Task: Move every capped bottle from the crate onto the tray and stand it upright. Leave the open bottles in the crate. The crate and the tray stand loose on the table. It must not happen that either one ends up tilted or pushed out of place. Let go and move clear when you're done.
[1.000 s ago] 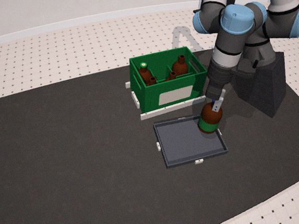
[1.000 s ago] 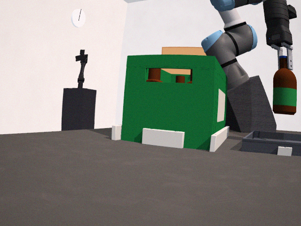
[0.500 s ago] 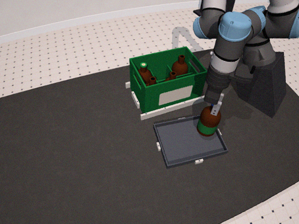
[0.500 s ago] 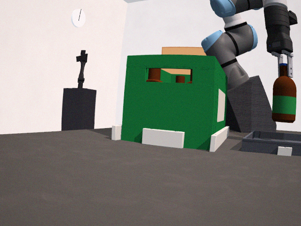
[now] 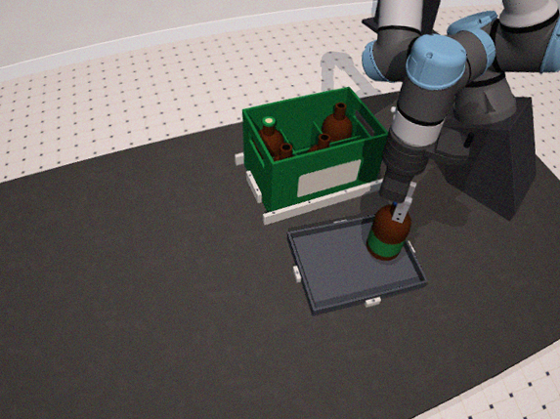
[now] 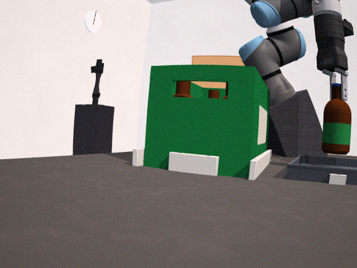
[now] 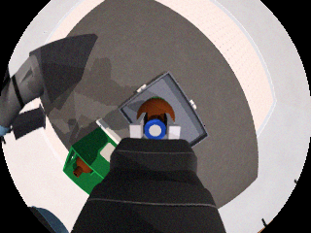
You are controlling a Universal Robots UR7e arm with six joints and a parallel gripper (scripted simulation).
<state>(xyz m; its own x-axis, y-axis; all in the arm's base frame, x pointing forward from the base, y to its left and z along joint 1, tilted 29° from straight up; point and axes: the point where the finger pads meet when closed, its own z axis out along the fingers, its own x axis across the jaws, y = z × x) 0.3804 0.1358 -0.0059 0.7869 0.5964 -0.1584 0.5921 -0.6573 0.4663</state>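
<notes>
The blue-capped bottle lies 6 cm below my hand. The rest, counted from my hand: crate: 1 cm ahead, 28 cm to the right, 9 cm below; grey tray: 6 cm ahead, 2 cm to the right, 16 cm below; open bottle: 9 cm behind, 31 cm to the right, 9 cm below.
</notes>
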